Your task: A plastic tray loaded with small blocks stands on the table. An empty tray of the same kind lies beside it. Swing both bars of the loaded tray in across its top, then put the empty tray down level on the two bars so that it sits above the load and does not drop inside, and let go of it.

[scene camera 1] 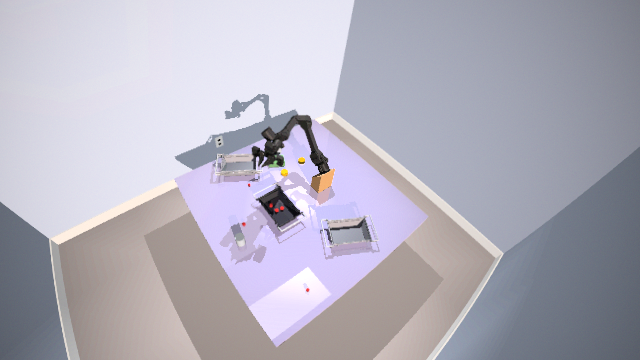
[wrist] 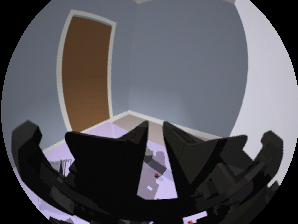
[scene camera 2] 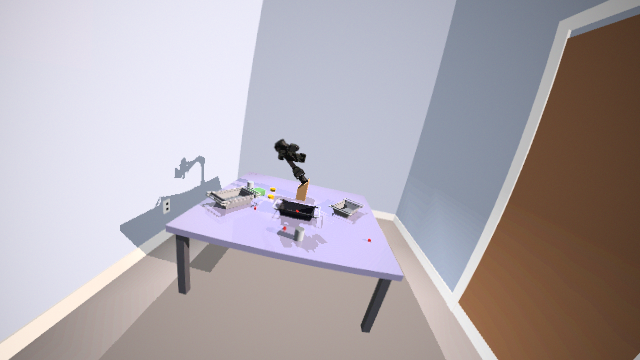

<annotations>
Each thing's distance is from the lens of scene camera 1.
grey tray [scene camera 1: 355,230]: 1.66 m
</annotations>
